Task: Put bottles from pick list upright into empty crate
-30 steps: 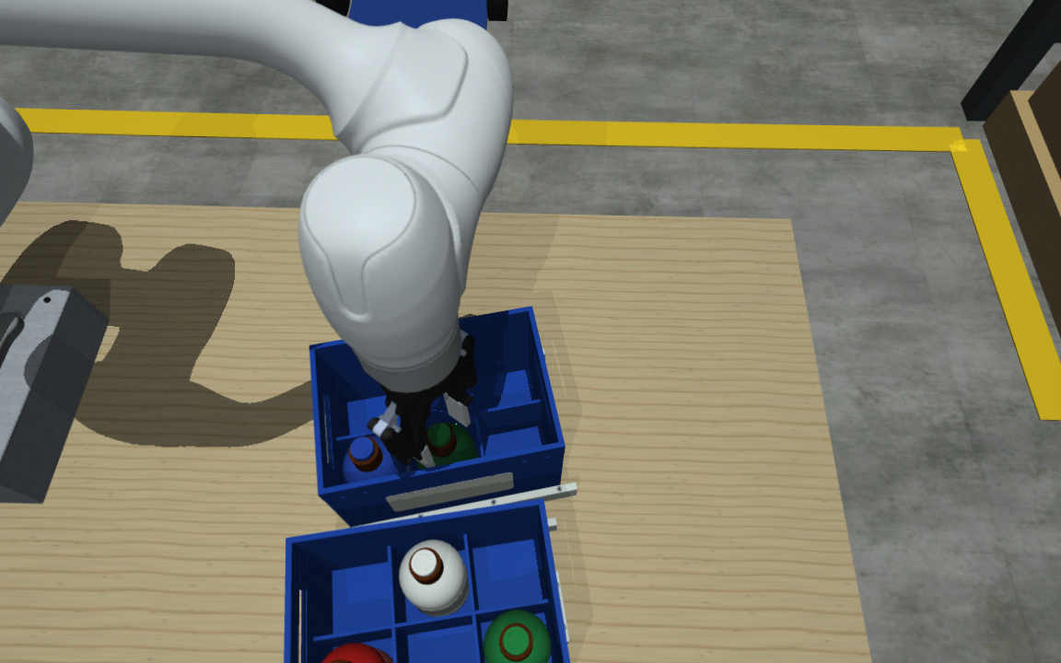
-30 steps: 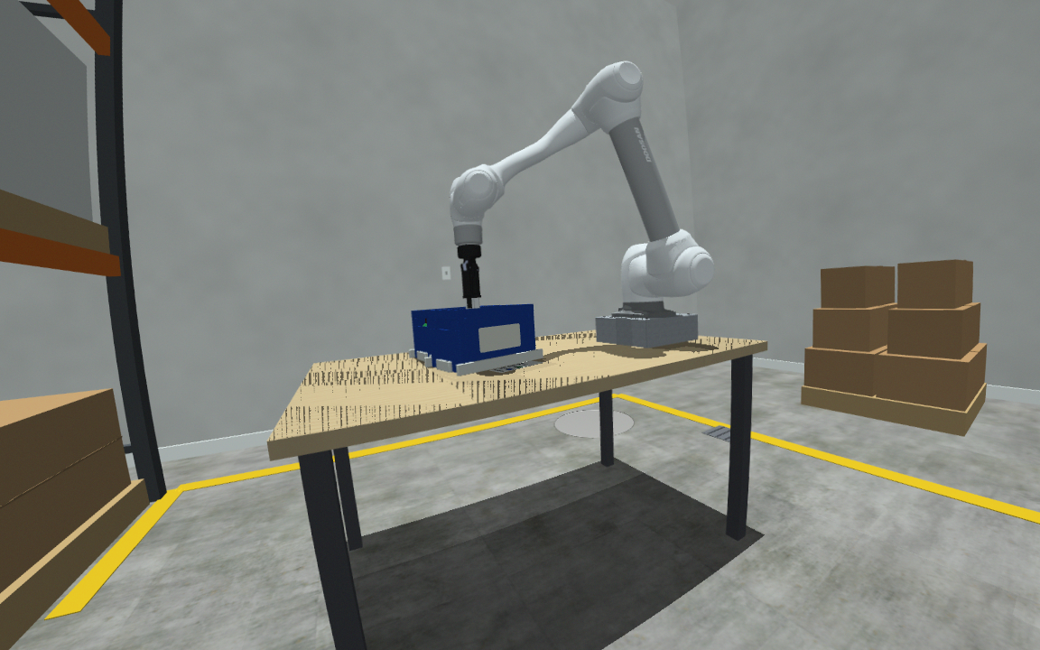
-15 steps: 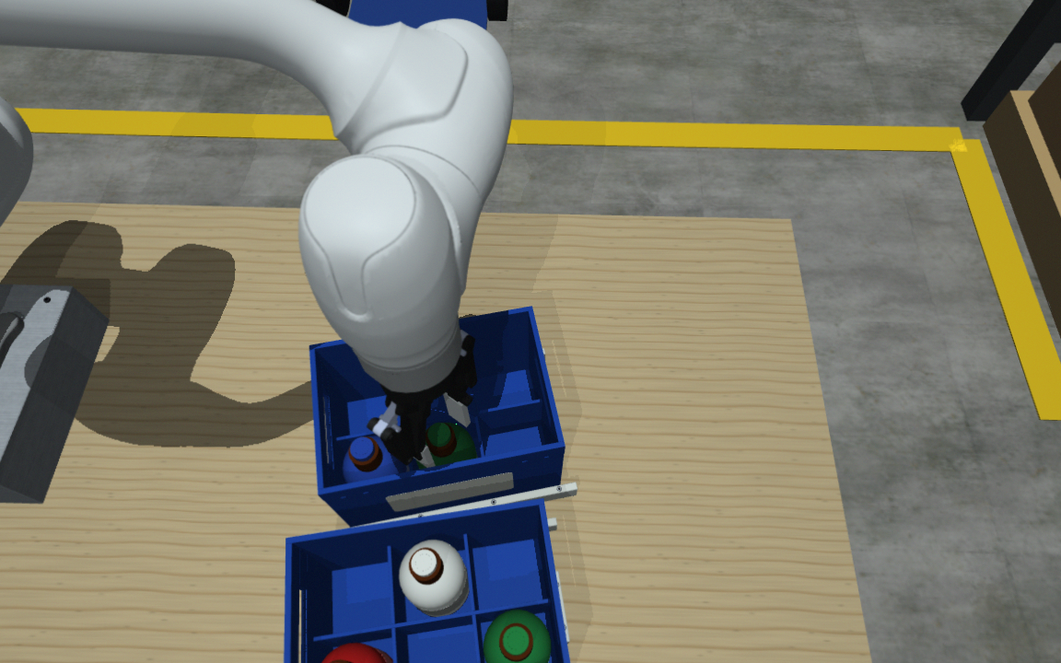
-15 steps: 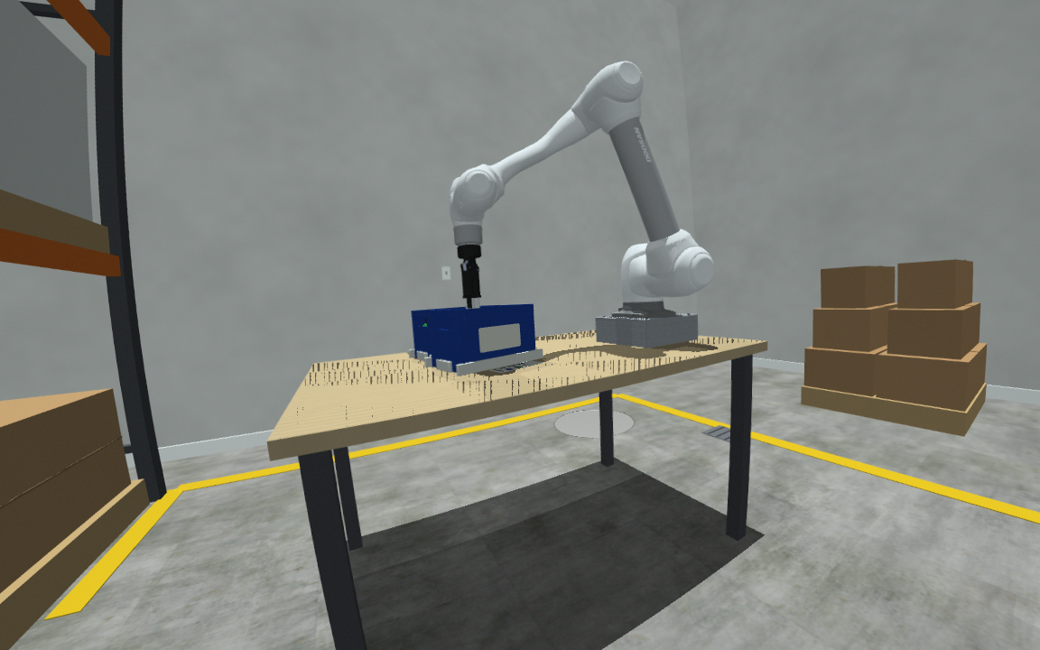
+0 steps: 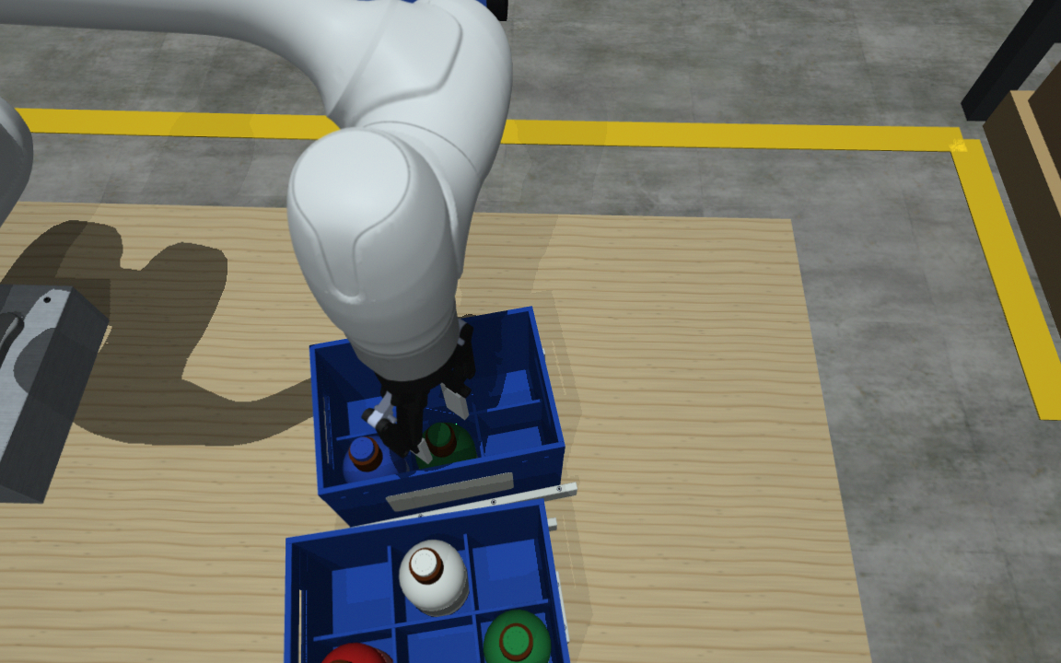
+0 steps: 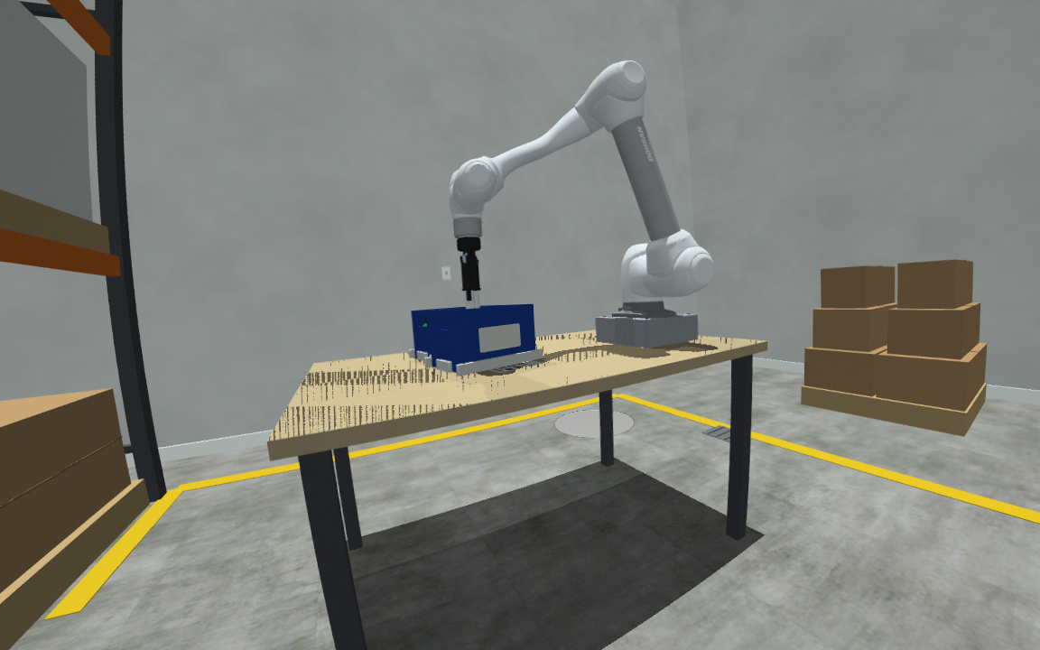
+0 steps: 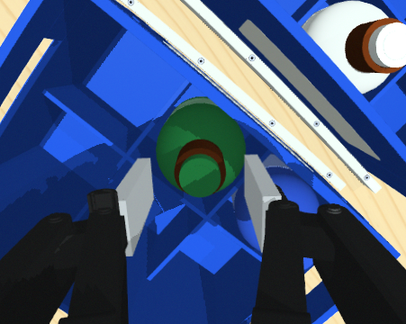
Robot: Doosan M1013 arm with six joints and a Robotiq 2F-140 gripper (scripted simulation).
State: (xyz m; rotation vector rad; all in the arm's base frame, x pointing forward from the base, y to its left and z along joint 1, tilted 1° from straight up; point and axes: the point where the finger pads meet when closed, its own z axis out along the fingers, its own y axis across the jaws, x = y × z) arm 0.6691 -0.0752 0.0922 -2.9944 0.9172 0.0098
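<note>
The blue bottle is 11 cm below my hand, 9 cm behind it and 2 cm to the right of it. Also, from my hand: pick list (19 cm below, 17 cm to the left, 6 cm behind); then white bottle (14 cm to the right, 11 cm below); then red bottle (25 cm to the right, 11 cm below, 8 cm behind).
</note>
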